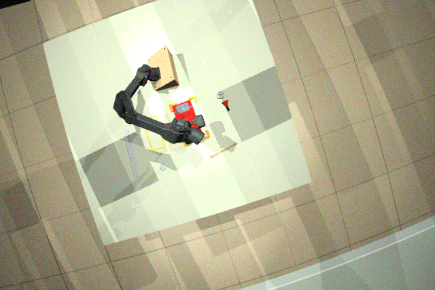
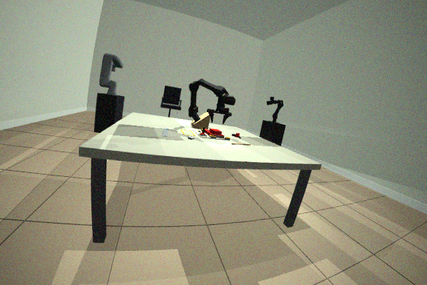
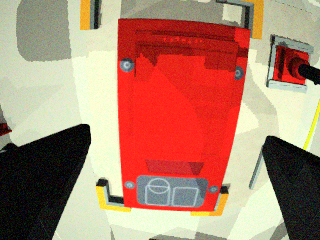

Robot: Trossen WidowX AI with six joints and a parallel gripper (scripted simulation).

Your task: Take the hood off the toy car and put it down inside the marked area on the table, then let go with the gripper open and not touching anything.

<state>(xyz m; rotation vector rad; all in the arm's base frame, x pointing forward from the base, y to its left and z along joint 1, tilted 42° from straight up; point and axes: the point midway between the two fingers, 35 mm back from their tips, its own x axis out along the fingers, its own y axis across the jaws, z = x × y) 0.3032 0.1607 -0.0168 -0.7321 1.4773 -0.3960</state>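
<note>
Right now my gripper tip is 6 cm above the red hood. The rest, counted from my gripper tip: thin wooden rod: 16 cm to the left, 16 cm ahead, 10 cm below; pale ruler: 37 cm to the right, 10 cm below, 9 cm ahead.
</note>
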